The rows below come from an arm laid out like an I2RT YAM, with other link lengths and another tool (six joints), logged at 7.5 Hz.
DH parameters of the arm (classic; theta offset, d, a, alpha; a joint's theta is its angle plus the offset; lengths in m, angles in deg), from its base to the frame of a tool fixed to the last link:
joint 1: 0 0.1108 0.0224 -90
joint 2: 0 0 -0.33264 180
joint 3: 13.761 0 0.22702 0
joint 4: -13.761 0.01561 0.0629 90
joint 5: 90 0.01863 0 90
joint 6: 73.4 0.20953 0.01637 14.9
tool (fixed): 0 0.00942 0 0
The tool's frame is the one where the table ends.
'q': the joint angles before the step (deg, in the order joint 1, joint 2, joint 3, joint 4, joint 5, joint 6). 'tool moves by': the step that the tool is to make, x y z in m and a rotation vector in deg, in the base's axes. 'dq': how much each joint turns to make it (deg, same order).
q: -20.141, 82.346, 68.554, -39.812, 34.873, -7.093
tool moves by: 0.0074, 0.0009, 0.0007, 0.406, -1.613, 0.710
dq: -0.053, -0.006, -0.006, 1.404, -1.207, -0.052
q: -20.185, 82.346, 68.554, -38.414, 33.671, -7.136
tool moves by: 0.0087, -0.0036, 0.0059, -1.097, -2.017, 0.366
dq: -0.042, 0.005, 0.005, 2.623, 0.001, -0.633
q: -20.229, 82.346, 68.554, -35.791, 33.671, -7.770
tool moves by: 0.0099, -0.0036, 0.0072, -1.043, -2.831, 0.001
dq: 0.010, -0.001, 0.009, 3.002, 0.006, 0.008
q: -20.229, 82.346, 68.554, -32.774, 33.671, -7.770
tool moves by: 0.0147, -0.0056, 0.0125, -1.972, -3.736, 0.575
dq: -0.012, -0.003, 0.007, 4.717, -0.031, -0.972
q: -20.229, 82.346, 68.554, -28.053, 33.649, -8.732
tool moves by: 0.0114, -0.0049, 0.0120, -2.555, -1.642, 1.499
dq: -0.007, -0.005, -0.013, 4.011, 0.015, -2.847
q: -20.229, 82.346, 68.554, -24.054, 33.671, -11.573
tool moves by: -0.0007, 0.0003, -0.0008, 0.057, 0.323, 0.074
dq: -0.002, -0.002, -0.007, -0.256, -0.024, -0.111
